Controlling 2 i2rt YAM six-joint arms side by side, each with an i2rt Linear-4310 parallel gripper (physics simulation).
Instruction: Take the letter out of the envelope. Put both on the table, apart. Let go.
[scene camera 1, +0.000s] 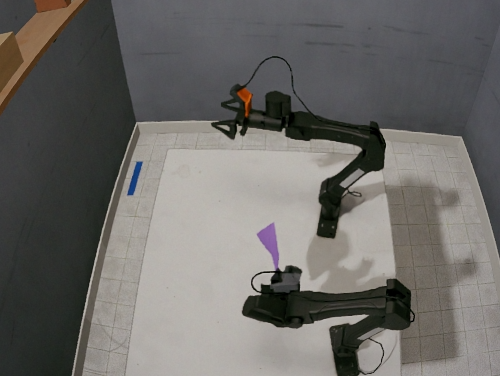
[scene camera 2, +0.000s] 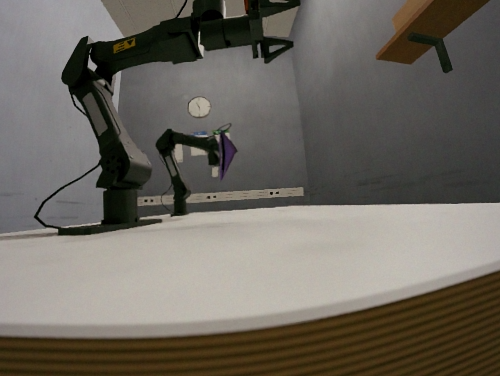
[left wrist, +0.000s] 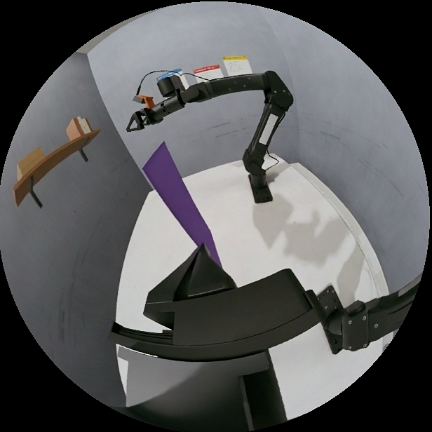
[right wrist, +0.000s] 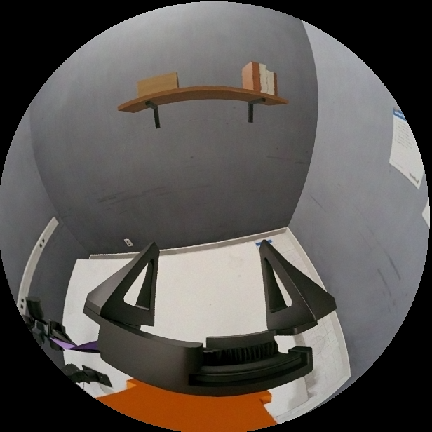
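The flat purple envelope (scene camera 1: 270, 237) (scene camera 2: 228, 152) (left wrist: 177, 197) (right wrist: 86, 346) is held in the air by one end. It narrows toward the fingers, and a dark slit shows along it in scene camera 2. A separate letter cannot be made out. My left gripper (scene camera 1: 277, 270) (left wrist: 203, 248) is shut on the envelope, above the table (scene camera 1: 200, 200) (scene camera 2: 300, 275) (left wrist: 225, 215). My right gripper (scene camera 1: 217, 114) (scene camera 2: 295, 23) (right wrist: 207, 246) is open and empty, high up and well apart from the envelope.
A wooden shelf (scene camera 1: 45, 37) (scene camera 2: 425, 30) (left wrist: 60, 160) (right wrist: 200, 93) is mounted high on the wall, with boxes or books on it. A blue strip (scene camera 1: 135, 178) lies beyond the table's left edge in scene camera 1. Both arm bases stand on the table.
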